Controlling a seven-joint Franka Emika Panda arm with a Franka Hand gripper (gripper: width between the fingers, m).
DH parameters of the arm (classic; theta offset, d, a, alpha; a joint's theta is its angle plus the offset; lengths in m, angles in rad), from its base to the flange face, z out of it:
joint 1: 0 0.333 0 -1.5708
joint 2: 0 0 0 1.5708
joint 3: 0 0.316 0.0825 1.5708
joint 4: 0 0 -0.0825 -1.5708
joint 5: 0 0.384 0 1.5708
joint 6: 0 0 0.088 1.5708
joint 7: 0 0.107 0 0
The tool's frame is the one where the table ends.
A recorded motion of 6 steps. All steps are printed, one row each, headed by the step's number.
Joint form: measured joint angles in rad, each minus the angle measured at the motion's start. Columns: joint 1, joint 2, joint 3, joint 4, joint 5, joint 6, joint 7.
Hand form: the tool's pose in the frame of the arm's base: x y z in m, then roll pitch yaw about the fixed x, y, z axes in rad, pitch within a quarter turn. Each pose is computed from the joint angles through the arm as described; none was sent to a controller.
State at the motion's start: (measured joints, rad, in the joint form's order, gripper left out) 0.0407 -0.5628 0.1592 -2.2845 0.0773 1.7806 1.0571
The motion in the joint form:
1: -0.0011 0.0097 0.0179 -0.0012 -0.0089 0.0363 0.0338
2: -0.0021 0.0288 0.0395 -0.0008 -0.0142 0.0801 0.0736
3: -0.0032 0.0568 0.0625 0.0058 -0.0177 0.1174 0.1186
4: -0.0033 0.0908 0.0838 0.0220 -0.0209 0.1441 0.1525
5: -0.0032 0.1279 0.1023 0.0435 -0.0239 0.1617 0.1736
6: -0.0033 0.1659 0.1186 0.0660 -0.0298 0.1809 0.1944
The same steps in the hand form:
1: 0.3826 0.1013 0.5615 -3.0841 -0.0584 -0.9124
2: 0.3893 0.1113 0.5575 -3.0661 -0.0782 -0.9333
3: 0.3972 0.1226 0.5521 -3.0532 -0.0893 -0.9572
4: 0.4060 0.1342 0.5478 -3.0455 -0.0947 -0.9690
5: 0.4150 0.1452 0.5437 -3.0435 -0.0955 -0.9693
6: 0.4246 0.1551 0.5396 -3.0397 -0.0972 -0.9705

